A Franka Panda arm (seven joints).
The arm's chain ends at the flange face. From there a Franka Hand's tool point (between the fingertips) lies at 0.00 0.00 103.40 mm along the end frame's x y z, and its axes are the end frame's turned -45 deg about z.
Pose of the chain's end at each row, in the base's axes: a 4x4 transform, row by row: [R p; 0 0 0 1], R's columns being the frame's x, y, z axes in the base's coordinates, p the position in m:
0.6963 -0.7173 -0.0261 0.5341; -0.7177 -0.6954 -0.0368 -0.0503; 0.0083 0.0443 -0.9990 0.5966; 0 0 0 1
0.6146 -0.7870 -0.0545 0.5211; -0.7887 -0.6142 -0.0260 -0.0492; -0.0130 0.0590 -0.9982 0.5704; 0 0 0 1
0.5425 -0.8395 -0.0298 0.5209; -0.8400 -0.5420 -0.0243 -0.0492; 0.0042 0.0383 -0.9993 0.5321; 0 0 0 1
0.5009 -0.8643 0.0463 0.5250; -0.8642 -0.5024 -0.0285 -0.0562; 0.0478 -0.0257 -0.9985 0.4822; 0 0 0 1
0.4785 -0.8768 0.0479 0.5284; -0.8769 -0.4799 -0.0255 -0.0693; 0.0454 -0.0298 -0.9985 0.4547; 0 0 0 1
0.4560 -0.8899 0.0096 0.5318; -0.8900 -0.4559 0.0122 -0.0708; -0.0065 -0.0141 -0.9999 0.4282; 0 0 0 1
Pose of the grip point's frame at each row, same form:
0.9996 -0.0148 -0.0261 0.5314; -0.0158 -0.9992 -0.0368 -0.0541; -0.0255 0.0372 -0.9990 0.4933; 0 0 0 1
0.9911 -0.1219 -0.0545 0.5155; -0.1234 -0.9920 -0.0260 -0.0519; -0.0509 0.0325 -0.9982 0.4672; 0 0 0 1
0.9772 -0.2100 -0.0298 0.5178; -0.2107 -0.9772 -0.0243 -0.0517; -0.0241 0.0301 -0.9993 0.4288; 0 0 0 1
0.9653 -0.2570 0.0463 0.5298; -0.2558 -0.9663 -0.0285 -0.0591; 0.0520 0.0156 -0.9985 0.3790; 0 0 0 1
0.9583 -0.2816 0.0479 0.5334; -0.2807 -0.9594 -0.0255 -0.0719; 0.0532 0.0110 -0.9985 0.3515; 0 0 0 1
0.9517 -0.3068 0.0096 0.5328; -0.3070 -0.9517 0.0122 -0.0695; 0.0054 -0.0146 -0.9999 0.3248; 0 0 0 1

